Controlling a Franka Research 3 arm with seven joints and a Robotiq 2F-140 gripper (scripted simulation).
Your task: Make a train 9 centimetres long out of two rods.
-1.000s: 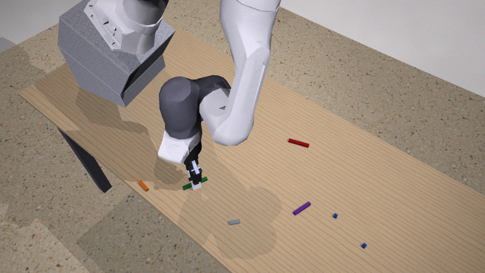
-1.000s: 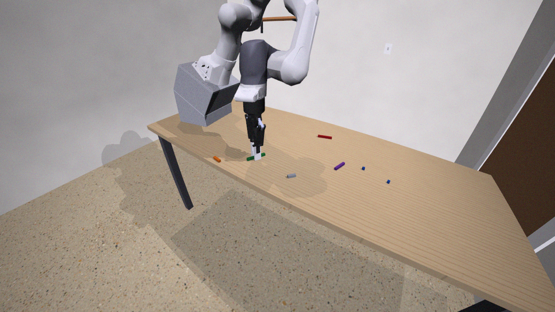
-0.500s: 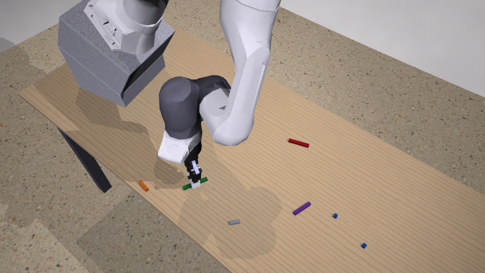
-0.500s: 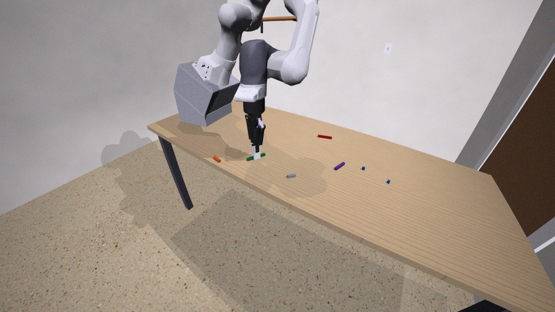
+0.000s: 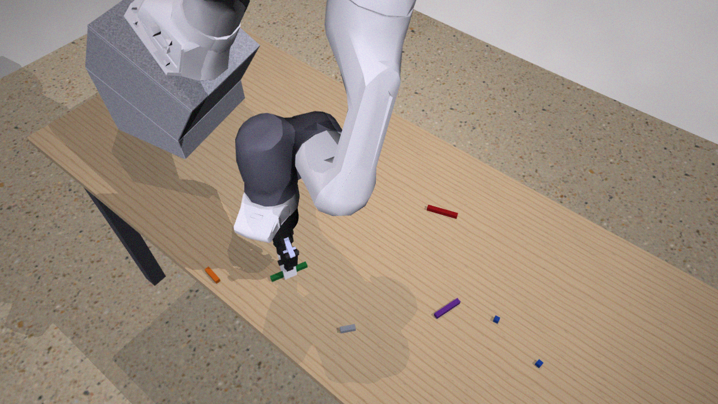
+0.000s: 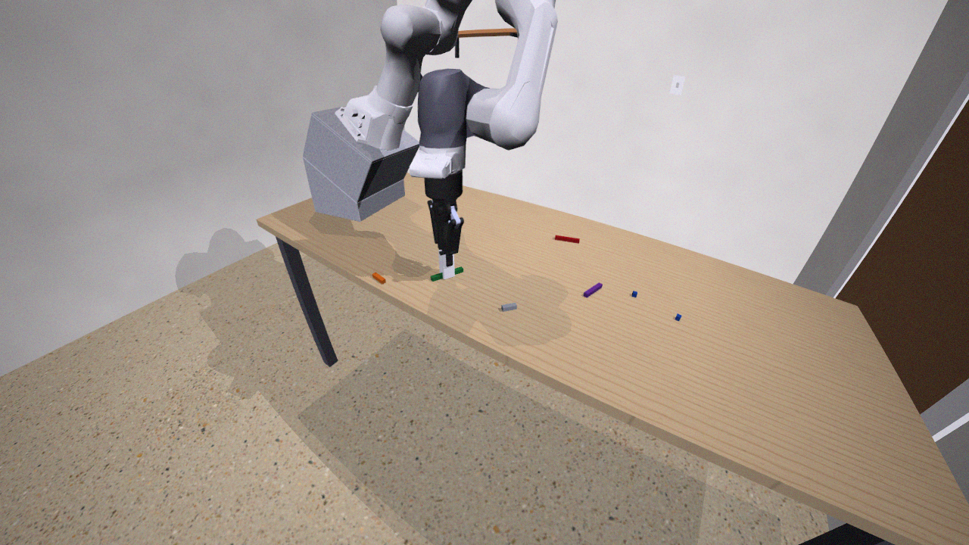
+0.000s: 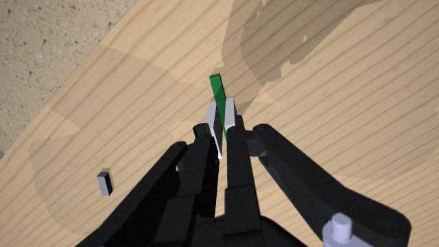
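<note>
Right now the green rod is 3 cm below my hand. The rest, counted from my hand: orange rod: 13 cm behind, 10 cm to the right, 3 cm below; purple rod: 31 cm ahead, 12 cm to the left, 3 cm below; grey rod: 18 cm ahead, 3 cm to the right, 3 cm below.
</note>
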